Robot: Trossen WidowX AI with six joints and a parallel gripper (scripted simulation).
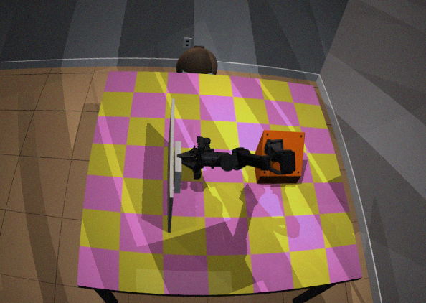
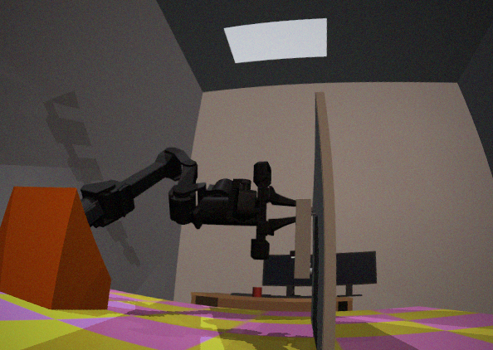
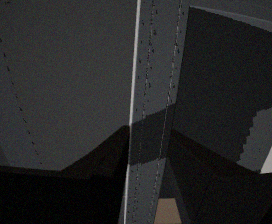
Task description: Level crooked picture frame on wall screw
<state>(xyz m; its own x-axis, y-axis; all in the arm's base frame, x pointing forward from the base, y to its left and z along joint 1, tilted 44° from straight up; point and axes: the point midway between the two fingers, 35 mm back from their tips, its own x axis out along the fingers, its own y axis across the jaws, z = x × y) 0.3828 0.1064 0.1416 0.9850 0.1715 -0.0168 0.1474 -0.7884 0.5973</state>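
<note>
My gripper tip is 10 mm to the right of the picture frame and 50 mm above it. Round my gripper tip: thin upright wall panel: 20 mm ahead, 70 mm below.
</note>
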